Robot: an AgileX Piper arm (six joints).
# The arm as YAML. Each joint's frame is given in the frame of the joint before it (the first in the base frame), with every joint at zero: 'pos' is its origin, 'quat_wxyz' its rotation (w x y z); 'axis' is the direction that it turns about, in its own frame. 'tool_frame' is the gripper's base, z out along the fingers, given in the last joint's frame.
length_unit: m
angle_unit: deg
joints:
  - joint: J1
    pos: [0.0, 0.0, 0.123]
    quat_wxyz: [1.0, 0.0, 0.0, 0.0]
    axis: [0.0, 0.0, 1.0]
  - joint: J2
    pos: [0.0, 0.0, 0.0]
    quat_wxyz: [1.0, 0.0, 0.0, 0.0]
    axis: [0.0, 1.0, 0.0]
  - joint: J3
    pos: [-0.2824, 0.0, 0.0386]
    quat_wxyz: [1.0, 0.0, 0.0, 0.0]
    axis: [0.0, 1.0, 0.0]
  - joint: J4
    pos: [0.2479, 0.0, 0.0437]
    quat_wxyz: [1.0, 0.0, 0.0, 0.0]
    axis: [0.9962, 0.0, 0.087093]
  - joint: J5
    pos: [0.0, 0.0, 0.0]
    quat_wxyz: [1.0, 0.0, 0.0, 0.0]
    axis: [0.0, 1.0, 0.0]
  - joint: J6
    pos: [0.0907, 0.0, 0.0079]
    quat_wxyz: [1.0, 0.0, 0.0, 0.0]
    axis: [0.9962, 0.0, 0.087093]
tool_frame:
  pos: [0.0, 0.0, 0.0]
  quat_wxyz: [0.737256, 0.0, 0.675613, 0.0]
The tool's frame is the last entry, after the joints.
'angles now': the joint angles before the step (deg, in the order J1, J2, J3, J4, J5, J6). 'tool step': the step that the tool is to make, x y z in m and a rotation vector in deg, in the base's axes. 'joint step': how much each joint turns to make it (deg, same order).
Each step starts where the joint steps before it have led.
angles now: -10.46, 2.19, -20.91, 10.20, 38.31, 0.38
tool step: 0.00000, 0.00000, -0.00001, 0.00, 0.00, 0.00
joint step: 0.00, 0.00, 0.00, 0.00, 0.00, 0.00
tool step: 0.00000, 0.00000, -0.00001, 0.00, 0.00, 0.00
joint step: 0.00, 0.00, 0.00, 0.00, 0.00, 0.00
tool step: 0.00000, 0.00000, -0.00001, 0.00, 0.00, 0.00
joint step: 0.00, 0.00, 0.00, 0.00, 0.00, 0.00
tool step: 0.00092, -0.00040, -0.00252, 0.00, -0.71, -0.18
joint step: 0.00, -0.36, 0.84, 0.04, -1.19, 0.01
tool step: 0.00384, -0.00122, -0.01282, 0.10, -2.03, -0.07
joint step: 0.57, -1.48, 3.70, 0.19, -4.27, -0.01
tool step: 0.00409, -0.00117, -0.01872, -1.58, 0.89, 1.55
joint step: 2.56, -1.15, 4.11, -1.94, -2.35, 0.00
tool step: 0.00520, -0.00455, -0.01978, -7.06, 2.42, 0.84
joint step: 3.19, -0.05, 4.06, -7.73, -2.31, 0.11
